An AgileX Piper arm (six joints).
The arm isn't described. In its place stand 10 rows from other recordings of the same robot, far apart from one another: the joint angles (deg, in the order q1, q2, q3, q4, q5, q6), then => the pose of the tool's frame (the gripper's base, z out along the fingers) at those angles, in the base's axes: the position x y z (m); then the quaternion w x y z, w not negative.
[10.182 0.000 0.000 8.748 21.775 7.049] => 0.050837, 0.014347, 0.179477, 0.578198, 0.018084, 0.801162, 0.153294
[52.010 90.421 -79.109 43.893 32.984 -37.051] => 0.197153, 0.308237, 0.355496, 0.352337, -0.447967, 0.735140, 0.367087
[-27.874 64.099 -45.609 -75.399 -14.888 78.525] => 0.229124, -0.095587, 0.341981, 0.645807, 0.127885, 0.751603, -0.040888
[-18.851 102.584 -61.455 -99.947 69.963 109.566] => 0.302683, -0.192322, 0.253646, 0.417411, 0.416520, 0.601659, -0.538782
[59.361 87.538 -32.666 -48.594 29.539 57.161] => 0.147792, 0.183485, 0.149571, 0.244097, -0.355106, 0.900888, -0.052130
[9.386 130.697 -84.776 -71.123 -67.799 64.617] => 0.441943, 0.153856, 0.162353, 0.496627, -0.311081, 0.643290, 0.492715
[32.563 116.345 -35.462 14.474 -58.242 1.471] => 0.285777, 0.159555, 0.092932, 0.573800, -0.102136, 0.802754, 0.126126
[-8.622 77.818 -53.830 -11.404 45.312 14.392] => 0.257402, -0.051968, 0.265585, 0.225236, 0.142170, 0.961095, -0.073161
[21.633 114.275 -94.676 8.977 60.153 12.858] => 0.389284, 0.167637, 0.235751, 0.104811, -0.046079, 0.987493, 0.108391
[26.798 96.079 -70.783 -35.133 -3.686 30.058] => 0.353684, 0.182415, 0.306333, 0.579241, -0.231253, 0.771344, 0.126606
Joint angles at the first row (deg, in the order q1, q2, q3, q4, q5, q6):
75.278, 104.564, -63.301, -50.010, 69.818, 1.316
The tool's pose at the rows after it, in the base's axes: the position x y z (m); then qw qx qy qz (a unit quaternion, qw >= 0):
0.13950, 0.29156, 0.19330, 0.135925, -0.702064, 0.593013, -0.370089
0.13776, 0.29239, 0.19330, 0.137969, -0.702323, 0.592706, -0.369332
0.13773, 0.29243, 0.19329, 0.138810, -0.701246, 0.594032, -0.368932
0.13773, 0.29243, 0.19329, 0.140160, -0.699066, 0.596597, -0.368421
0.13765, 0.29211, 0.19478, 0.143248, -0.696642, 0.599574, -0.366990
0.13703, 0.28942, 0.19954, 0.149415, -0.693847, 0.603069, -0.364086
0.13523, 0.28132, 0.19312, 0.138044, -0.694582, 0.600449, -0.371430
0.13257, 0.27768, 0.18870, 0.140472, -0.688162, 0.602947, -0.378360
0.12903, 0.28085, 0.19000, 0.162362, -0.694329, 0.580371, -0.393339
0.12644, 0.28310, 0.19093, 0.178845, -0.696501, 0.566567, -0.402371
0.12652, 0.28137, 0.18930, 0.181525, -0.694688, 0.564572, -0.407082
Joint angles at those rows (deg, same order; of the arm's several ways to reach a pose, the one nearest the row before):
76.134, 104.564, -63.300, -50.140, 69.817, 1.698
76.476, 104.564, -63.301, -50.140, 69.817, 1.989
76.481, 104.564, -63.301, -50.140, 69.798, 2.215
76.481, 104.564, -63.301, -50.140, 69.798, 2.634
76.482, 104.295, -63.302, -50.139, 69.799, 2.997
76.482, 103.168, -62.906, -50.165, 69.798, 3.258
76.483, 102.802, -60.555, -50.321, 69.802, 3.885
76.975, 102.802, -59.065, -51.171, 69.914, 6.230
78.362, 102.802, -58.513, -54.668, 69.913, 7.257
79.310, 102.802, -58.126, -57.070, 69.913, 8.307
79.361, 102.802, -57.431, -57.902, 69.913, 9.160

